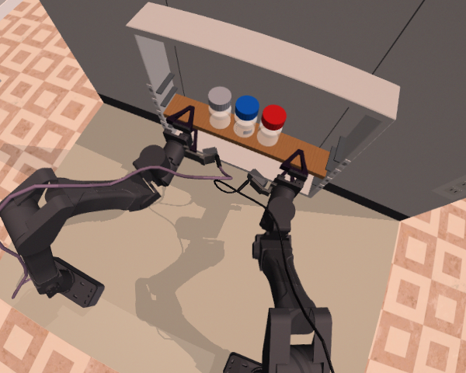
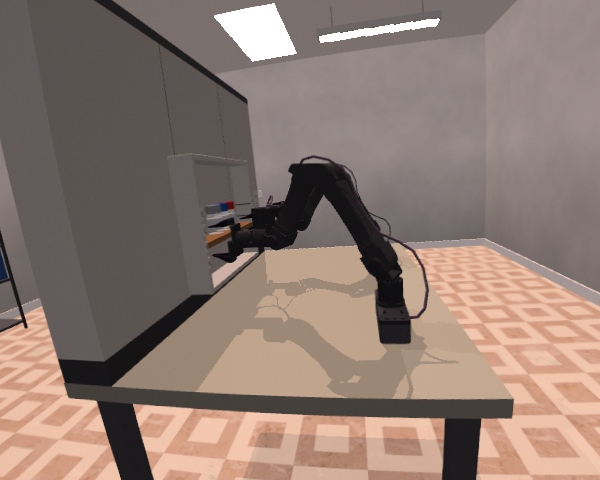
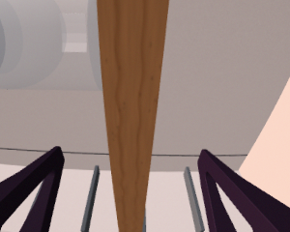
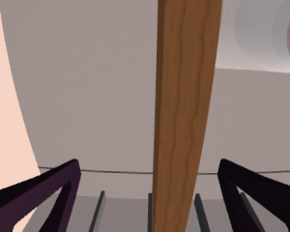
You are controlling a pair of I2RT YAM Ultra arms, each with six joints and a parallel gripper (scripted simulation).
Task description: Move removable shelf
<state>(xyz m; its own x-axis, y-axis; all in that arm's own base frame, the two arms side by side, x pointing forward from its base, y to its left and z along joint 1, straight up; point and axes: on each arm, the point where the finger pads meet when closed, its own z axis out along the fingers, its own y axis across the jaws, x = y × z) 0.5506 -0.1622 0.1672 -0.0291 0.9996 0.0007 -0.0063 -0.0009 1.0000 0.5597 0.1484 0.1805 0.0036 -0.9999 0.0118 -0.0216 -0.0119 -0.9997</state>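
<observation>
My left hand is 2 cm short of the grey-capped bottle, 7 cm to the left of it and 6 cm below it. Round my left hand: blue-capped bottle 2 cm ahead, 14 cm to the right, 6 cm above; then shelf 2 cm ahead, 15 cm to the right; then white wall rack 2 cm ahead, 15 cm to the right, 6 cm above.
The red-capped bottle is 90 mm to the left of my right hand, 70 mm above it and 20 mm ahead of it. The rest, counted from my right hand: blue-capped bottle: 160 mm to the left, 70 mm above, 20 mm ahead; then shelf: 150 mm to the left, 10 mm ahead, 10 mm above; then white wall rack: 150 mm to the left, 80 mm above, 10 mm ahead.
</observation>
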